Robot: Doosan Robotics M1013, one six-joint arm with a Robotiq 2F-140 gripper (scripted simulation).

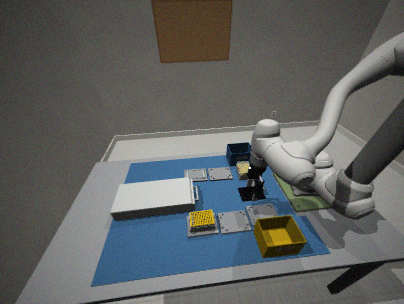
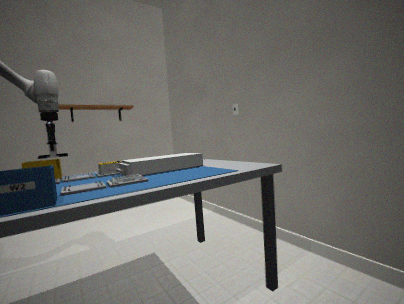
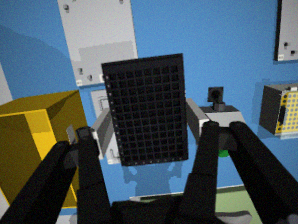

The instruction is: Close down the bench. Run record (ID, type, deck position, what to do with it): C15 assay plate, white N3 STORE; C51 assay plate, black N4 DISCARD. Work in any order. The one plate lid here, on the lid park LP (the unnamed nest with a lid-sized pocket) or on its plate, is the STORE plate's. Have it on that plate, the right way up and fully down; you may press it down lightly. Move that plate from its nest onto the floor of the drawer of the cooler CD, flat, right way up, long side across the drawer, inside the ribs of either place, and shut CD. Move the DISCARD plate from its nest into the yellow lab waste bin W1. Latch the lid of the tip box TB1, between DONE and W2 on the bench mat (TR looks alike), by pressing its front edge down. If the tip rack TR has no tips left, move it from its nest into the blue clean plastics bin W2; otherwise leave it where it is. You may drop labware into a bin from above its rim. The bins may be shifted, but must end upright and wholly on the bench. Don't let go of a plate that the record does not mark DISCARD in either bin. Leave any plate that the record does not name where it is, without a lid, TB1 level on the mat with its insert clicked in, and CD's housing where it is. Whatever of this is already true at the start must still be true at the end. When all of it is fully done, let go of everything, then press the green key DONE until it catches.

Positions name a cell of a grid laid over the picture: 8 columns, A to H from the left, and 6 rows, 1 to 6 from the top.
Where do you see a white cooler CD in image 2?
D4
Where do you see a yellow waste bin W1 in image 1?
At F5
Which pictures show the white cooler CD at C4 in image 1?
Image 1 and image 2 only.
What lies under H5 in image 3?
My gripper.
